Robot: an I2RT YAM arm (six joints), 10 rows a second.
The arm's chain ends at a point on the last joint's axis. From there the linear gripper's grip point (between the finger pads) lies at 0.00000 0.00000 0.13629 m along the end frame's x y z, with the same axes.
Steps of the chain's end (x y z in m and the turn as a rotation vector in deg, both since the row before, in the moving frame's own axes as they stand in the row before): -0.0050, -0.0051, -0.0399, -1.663, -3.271, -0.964; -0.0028, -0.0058, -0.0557, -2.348, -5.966, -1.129; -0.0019, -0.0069, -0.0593, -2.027, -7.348, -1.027; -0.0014, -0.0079, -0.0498, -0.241, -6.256, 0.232; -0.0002, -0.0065, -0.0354, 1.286, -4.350, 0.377; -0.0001, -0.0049, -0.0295, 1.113, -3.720, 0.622; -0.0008, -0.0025, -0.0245, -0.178, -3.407, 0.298; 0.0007, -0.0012, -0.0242, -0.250, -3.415, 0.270; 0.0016, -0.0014, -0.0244, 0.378, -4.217, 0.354; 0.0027, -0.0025, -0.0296, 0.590, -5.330, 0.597; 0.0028, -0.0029, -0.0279, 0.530, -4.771, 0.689
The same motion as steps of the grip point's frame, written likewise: -0.0127, -0.0011, -0.0402, -1.663, -3.271, -0.964; -0.0169, -0.0001, -0.0566, -2.348, -5.966, -1.129; -0.0193, -0.0019, -0.0605, -2.027, -7.348, -1.027; -0.0163, -0.0074, -0.0506, -0.241, -6.256, 0.232; -0.0105, -0.0096, -0.0358, 1.286, -4.350, 0.377; -0.0089, -0.0076, -0.0298, 1.113, -3.720, 0.622; -0.0089, -0.0021, -0.0247, -0.178, -3.407, 0.298; -0.0074, -0.0006, -0.0244, -0.250, -3.415, 0.270; -0.0084, -0.0023, -0.0248, 0.378, -4.217, 0.354; -0.0100, -0.0040, -0.0302, 0.590, -5.330, 0.597; -0.0085, -0.0042, -0.0284, 0.530, -4.771, 0.689
